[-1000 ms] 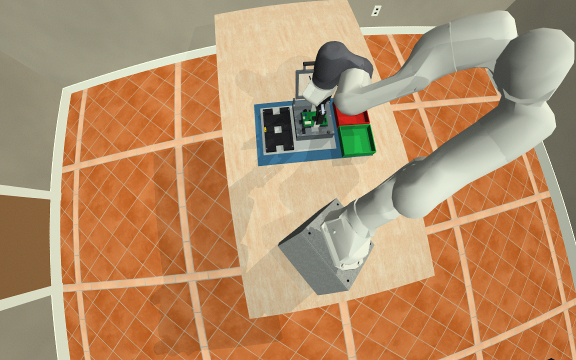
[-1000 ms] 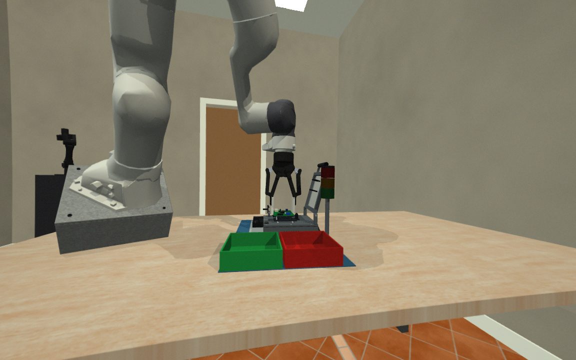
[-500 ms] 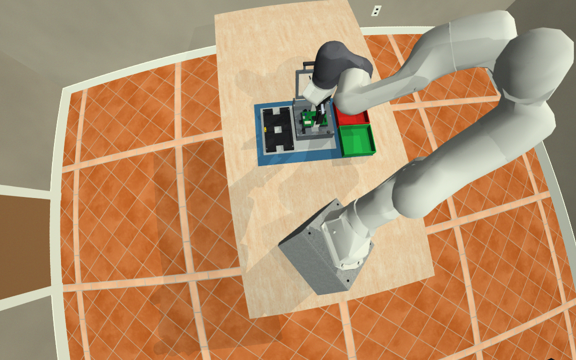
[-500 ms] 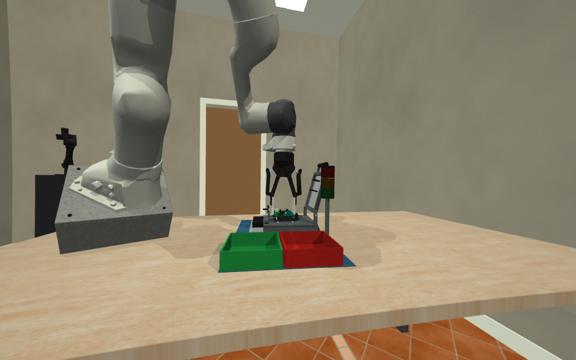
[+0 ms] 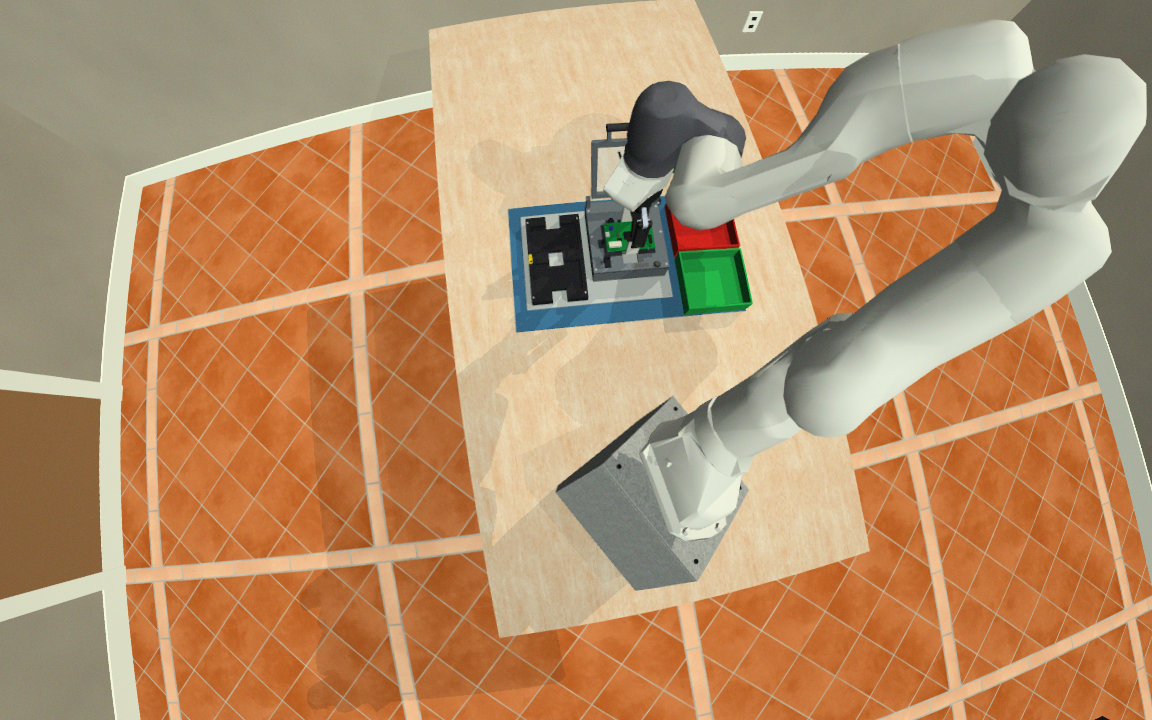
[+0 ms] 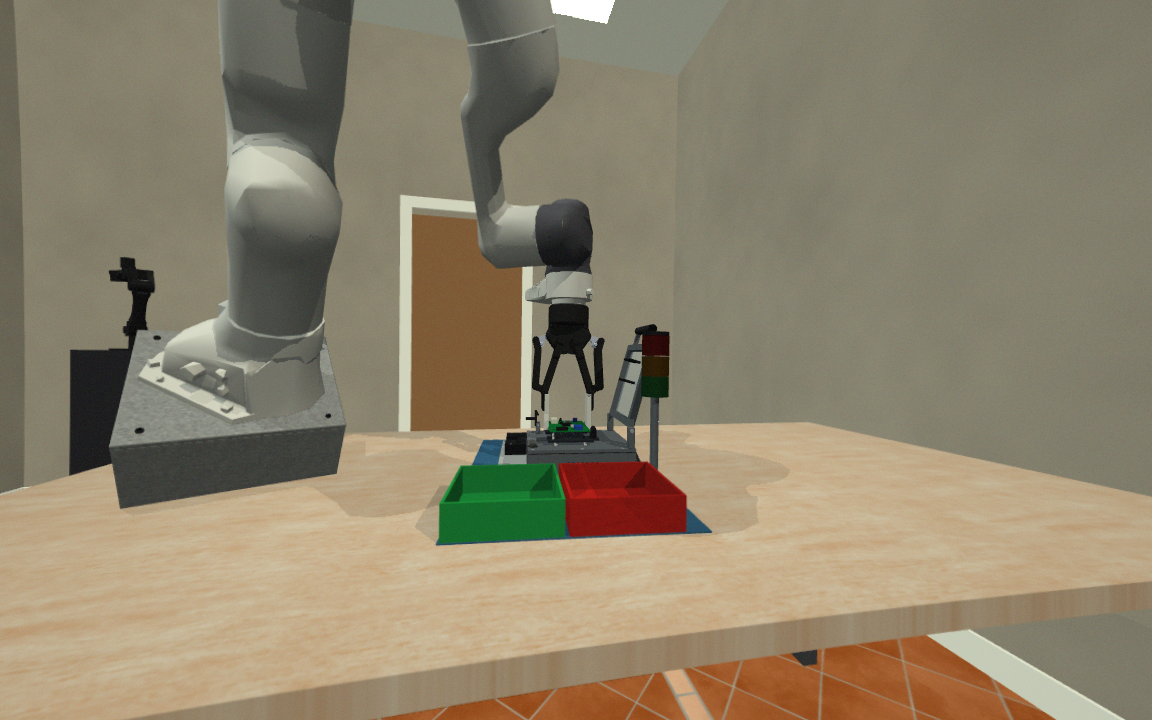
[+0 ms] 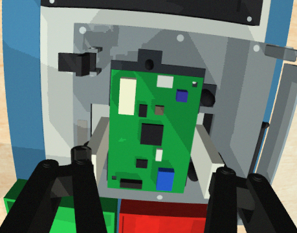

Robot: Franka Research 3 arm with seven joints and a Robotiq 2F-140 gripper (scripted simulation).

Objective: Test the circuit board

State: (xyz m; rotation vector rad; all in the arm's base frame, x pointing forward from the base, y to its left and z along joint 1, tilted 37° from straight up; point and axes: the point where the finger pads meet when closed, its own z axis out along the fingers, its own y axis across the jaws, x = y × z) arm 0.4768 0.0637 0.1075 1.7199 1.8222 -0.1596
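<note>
Right now my hand is 2 cm above the green circuit board. From my hand the other things lie so: latch hook 6 cm to the left, 6 cm behind, 2 cm below; then tester plate 4 cm below, 1 cm to the left, 1 cm ahead; then tester lid 12 cm ahead, 8 cm above, 1 cm to the right.
</note>
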